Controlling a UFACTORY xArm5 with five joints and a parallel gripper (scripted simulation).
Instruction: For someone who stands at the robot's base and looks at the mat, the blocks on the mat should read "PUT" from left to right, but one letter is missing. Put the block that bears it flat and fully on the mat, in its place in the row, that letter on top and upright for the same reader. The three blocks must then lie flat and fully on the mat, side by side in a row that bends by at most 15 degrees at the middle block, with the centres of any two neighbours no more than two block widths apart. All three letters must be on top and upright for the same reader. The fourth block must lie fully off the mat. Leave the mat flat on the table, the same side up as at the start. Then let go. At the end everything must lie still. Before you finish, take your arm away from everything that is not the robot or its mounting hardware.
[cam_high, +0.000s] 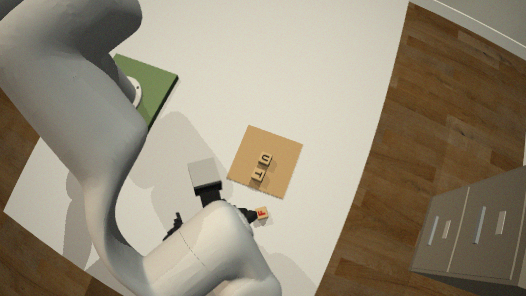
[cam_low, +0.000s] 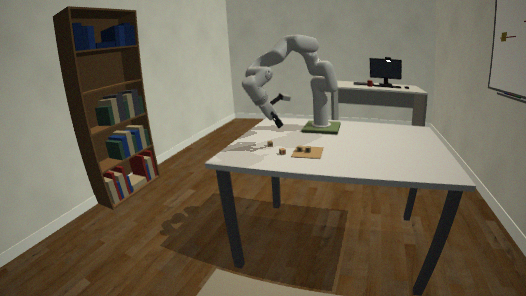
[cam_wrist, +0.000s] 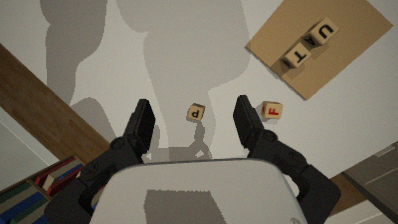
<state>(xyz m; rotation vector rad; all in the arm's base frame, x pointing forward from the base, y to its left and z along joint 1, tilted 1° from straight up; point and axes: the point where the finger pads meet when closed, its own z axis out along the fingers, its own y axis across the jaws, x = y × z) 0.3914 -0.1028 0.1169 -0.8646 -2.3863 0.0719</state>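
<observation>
The wooden block lies 120 mm below my hand, 40 mm to the right of it and 10 mm ahead of it. Also, from my hand: mat: 180 mm to the left, 130 mm below, 20 mm ahead; then F block: 120 mm below, 80 mm ahead, 70 mm to the left.
</observation>
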